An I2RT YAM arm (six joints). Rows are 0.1 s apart.
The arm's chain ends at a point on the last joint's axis. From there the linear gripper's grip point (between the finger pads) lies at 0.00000 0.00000 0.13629 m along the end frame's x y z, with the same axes.
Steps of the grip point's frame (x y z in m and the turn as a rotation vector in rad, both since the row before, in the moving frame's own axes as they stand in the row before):
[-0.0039 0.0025 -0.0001 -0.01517 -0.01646 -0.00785]
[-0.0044 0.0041 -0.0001 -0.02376 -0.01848 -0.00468]
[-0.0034 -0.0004 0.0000 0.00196 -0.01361 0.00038]
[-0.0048 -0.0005 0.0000 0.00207 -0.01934 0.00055]
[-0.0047 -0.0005 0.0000 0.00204 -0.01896 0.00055]
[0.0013 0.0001 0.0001 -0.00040 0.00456 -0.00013]
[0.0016 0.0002 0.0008 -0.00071 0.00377 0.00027]
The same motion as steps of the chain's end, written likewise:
[-0.0017 0.0004 -0.0001 -0.01517 -0.01646 -0.00785]
[-0.0019 0.0009 0.0000 -0.02376 -0.01848 -0.00468]
[-0.0015 -0.0001 0.0000 0.00196 -0.01361 0.00038]
[-0.0022 -0.0002 0.0000 0.00207 -0.01934 0.00055]
[-0.0021 -0.0002 0.0000 0.00204 -0.01896 0.00055]
[0.0007 0.0000 0.0001 -0.00040 0.00456 -0.00013]
[0.0011 0.0001 0.0008 -0.00071 0.00377 0.00027]

